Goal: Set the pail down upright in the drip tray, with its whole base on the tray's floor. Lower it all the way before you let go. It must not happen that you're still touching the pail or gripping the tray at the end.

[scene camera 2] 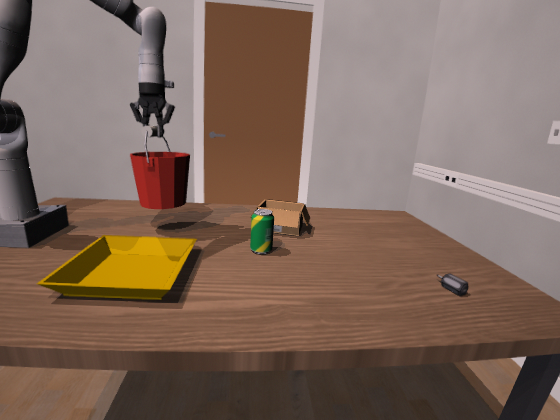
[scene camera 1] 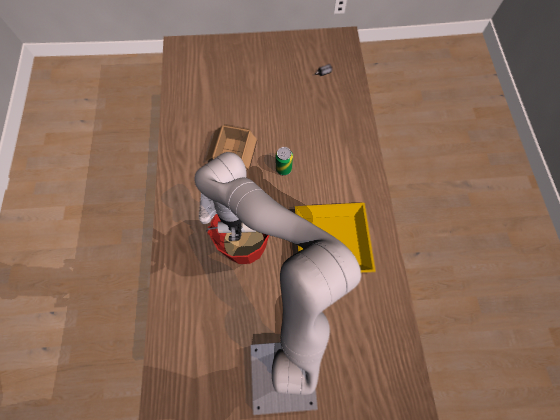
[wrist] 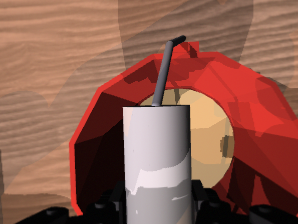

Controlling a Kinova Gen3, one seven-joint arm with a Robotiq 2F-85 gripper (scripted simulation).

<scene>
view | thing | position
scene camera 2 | gripper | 153, 137
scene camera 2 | red pail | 163, 185
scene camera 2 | yellow drip tray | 113, 266
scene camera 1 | red pail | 244, 251
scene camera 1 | yellow drip tray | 348, 223
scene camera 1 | cardboard box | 226, 138
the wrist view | gripper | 159, 197
</scene>
